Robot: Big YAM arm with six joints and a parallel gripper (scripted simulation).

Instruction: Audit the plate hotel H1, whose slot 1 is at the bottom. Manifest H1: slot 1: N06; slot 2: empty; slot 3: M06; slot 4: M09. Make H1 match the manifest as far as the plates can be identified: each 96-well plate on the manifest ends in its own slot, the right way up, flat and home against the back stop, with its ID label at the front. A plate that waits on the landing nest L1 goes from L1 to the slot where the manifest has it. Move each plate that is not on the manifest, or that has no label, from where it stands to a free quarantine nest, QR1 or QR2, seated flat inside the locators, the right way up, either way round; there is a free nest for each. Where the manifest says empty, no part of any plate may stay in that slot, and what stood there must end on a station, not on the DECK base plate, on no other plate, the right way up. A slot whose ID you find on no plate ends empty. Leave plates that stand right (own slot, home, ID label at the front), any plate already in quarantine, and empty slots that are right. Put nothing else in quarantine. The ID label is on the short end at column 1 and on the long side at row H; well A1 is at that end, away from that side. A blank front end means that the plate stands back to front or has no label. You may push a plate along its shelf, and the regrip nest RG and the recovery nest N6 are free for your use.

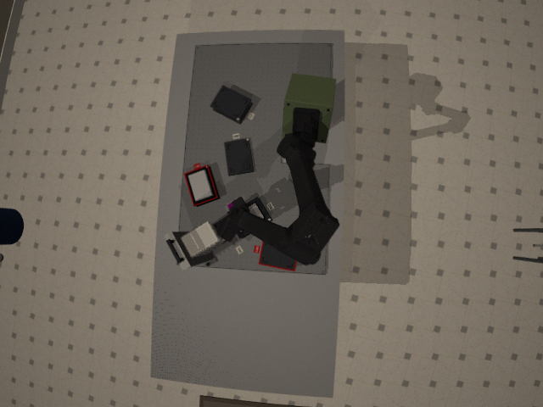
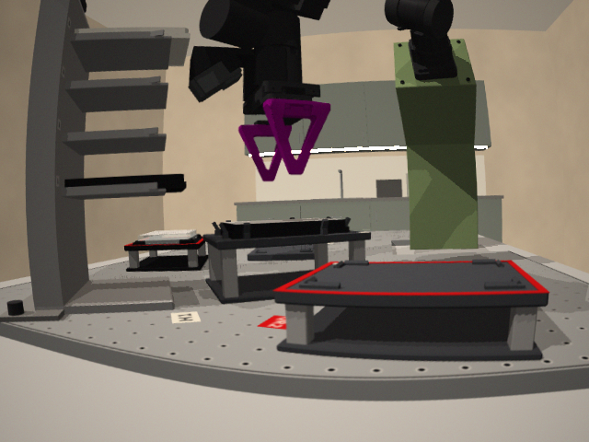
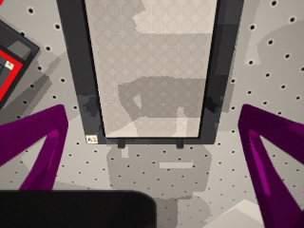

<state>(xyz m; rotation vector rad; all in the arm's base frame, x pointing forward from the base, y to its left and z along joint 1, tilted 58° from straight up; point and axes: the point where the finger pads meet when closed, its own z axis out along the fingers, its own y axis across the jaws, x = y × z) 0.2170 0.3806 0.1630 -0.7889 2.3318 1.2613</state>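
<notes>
Now: the regrip nest RG 70 mm below my hand. The rest, counted from my hand: QR2 tag: 140 mm to the left, 130 mm below, 50 mm behind; A1 mark: 90 mm behind, 70 mm below; H1 tag: 150 mm to the left, 130 mm below, 30 mm ahead.
</notes>
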